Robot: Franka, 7 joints.
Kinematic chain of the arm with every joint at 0, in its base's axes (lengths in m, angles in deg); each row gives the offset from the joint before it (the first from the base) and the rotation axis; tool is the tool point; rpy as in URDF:
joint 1: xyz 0 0 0.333 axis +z
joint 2: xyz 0 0 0 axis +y
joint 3: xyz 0 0 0.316 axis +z
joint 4: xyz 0.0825 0 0 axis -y
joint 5: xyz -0.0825 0 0.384 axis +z
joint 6: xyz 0 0 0 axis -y
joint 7: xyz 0.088 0 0 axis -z
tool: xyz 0 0 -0.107 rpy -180 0 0
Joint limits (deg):
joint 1: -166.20..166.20
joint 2: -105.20..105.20
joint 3: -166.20..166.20
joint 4: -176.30..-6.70
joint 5: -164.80..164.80
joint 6: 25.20..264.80
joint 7: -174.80..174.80
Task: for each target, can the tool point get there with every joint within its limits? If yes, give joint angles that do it. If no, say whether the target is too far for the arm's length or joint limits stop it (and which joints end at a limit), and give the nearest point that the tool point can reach.
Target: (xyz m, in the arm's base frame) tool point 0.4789 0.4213 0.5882
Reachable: yes | joints -99.71 -71.37 97.86 -66.49 84.79 235.51 73.50
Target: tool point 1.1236 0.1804 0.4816
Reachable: no: too far | nearest point 0.8399 0.1349 0.4441 | short by 0.290 m
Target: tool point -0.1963 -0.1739 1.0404
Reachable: yes | joints -69.81 41.14 -134.38 -71.27 -120.20 73.33 60.13
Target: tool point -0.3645 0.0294 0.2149
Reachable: yes | joints -99.09 -35.16 -107.63 -161.97 126.10 103.25 139.16
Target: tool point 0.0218 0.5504 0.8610
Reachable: yes | joints 73.70 8.51 9.40 -77.73 -26.91 208.73 -71.83
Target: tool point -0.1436 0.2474 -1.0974
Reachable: no: too far | nearest point -0.1428 0.2460 -0.3608 | short by 0.737 m
